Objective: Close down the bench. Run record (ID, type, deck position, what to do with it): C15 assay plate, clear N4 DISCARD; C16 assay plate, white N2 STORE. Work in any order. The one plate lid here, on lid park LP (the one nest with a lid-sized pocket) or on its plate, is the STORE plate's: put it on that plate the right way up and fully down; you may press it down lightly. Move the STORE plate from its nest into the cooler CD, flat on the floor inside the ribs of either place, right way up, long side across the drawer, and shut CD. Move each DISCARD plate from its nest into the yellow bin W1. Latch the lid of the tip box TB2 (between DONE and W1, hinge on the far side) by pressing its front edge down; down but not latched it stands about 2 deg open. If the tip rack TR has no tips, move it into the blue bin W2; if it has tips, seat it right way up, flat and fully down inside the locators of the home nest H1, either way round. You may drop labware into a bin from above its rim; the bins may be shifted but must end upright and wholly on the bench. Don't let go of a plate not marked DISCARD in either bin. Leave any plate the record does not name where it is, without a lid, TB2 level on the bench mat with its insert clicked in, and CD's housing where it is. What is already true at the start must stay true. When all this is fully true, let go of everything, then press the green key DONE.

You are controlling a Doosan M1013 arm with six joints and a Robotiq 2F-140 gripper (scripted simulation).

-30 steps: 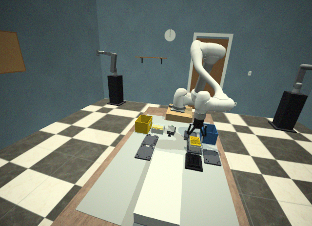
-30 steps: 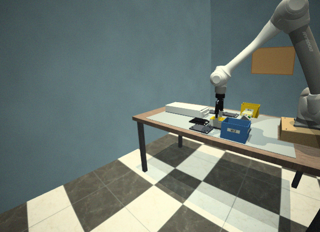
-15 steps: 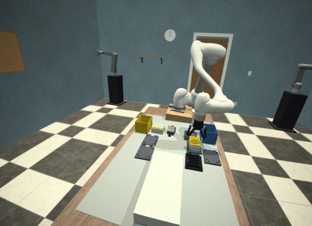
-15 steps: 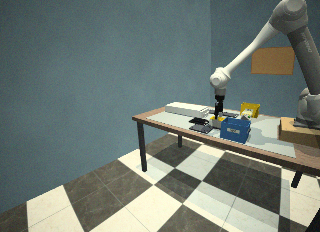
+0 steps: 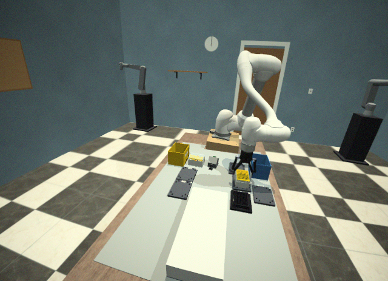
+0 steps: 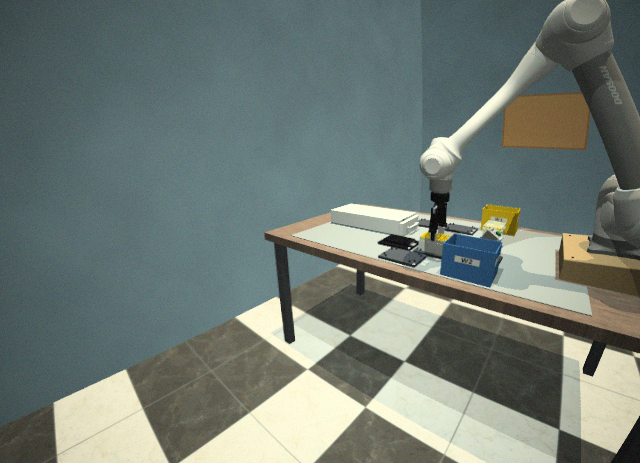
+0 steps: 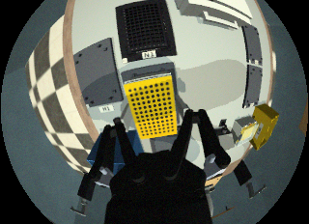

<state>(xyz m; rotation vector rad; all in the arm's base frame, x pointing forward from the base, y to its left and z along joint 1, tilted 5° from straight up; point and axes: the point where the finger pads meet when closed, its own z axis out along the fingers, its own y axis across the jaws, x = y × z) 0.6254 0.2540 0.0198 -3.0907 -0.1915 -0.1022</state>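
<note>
Right now my hand is 1 cm past the yellow-topped tip rack, 1 cm to the left of it and 1 cm above it. Round my hand: black plate (18 cm ahead, 1 cm to the left, 4 cm below); blue bin W2 (19 cm behind, 11 cm to the left, 2 cm below); done key block (17 cm behind, 24 cm to the right, 1 cm below).
</note>
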